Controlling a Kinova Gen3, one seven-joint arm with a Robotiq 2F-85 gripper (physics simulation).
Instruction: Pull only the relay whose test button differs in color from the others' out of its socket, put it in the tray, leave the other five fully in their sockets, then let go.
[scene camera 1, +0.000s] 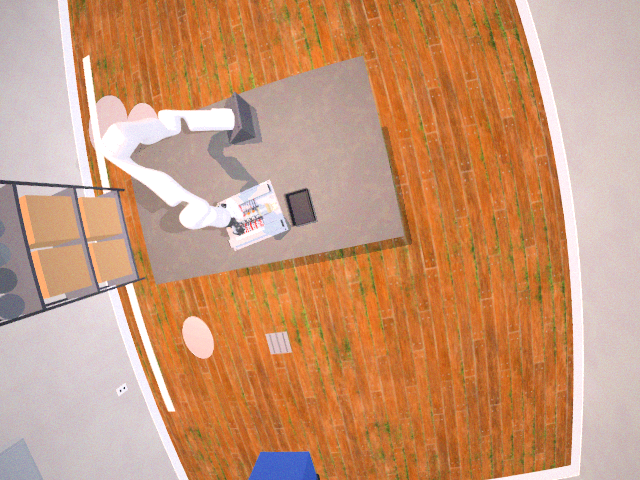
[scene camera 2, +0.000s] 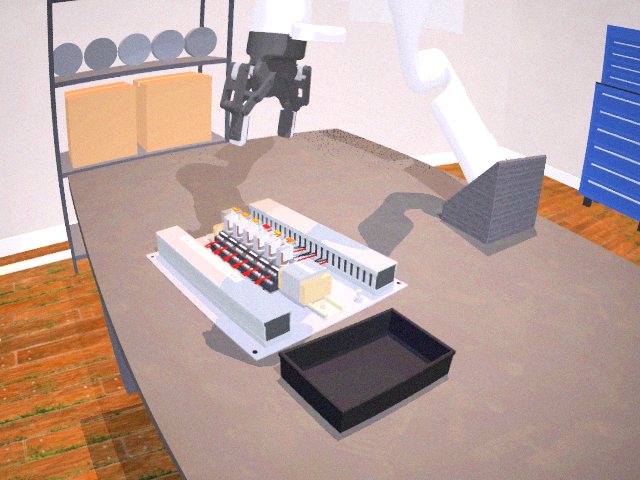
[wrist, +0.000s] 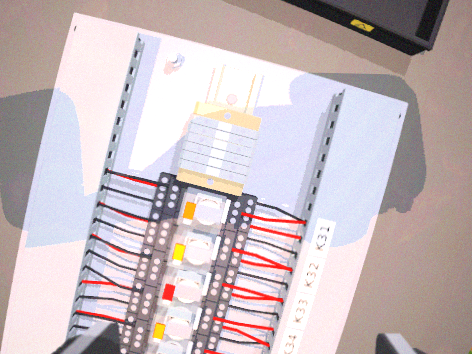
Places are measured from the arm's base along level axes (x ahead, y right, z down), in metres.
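Pixels of known places: gripper, between the fingertips: (scene camera 1: 239, 220) (scene camera 2: 262, 140); arm's base, origin of its link: (scene camera 1: 231, 120) (scene camera 2: 490, 181).
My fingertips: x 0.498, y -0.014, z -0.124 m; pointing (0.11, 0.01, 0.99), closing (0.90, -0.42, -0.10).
Ahead of a thing's pixels: the offset from my fingertips to its middle. "*": to the spot under its first point.
The relay with the red test button {dx -0.018, dy +0.039, dz +0.163 m} (scene camera 2: 266, 227) (wrist: 187, 290) is seated in the row, third from the terminal-block end, level with the K33 label. The other five relays have orange-yellow buttons and stand in their sockets in scene camera 2; the wrist view cuts off the far end of the row. The black tray {dx -0.015, dy -0.237, dz +0.193 m} (scene camera 1: 300, 207) (scene camera 2: 395, 393) (wrist: 390, 37) is empty, beside the panel's terminal-block end. My gripper (scene camera 1: 236, 225) (scene camera 2: 262, 135) (wrist: 245, 345) is open and empty, high above the relay end of the panel, touching nothing.
The white panel {* dx -0.078, dy -0.121, dz +0.209 m} (scene camera 2: 356, 311) carries two raised wire ducts {dx +0.073, dy +0.012, dz +0.188 m} (scene camera 2: 222, 284) {dx -0.113, dy +0.048, dz +0.188 m} (scene camera 2: 330, 240) along both sides of the relays. A terminal block {dx -0.036, dy -0.055, dz +0.182 m} (scene camera 2: 305, 284) (wrist: 218, 147) adjoins the row. A grey wedge-shaped mount (scene camera 1: 241, 119) (scene camera 2: 496, 201) stands on the table, with a white arm reaching it.
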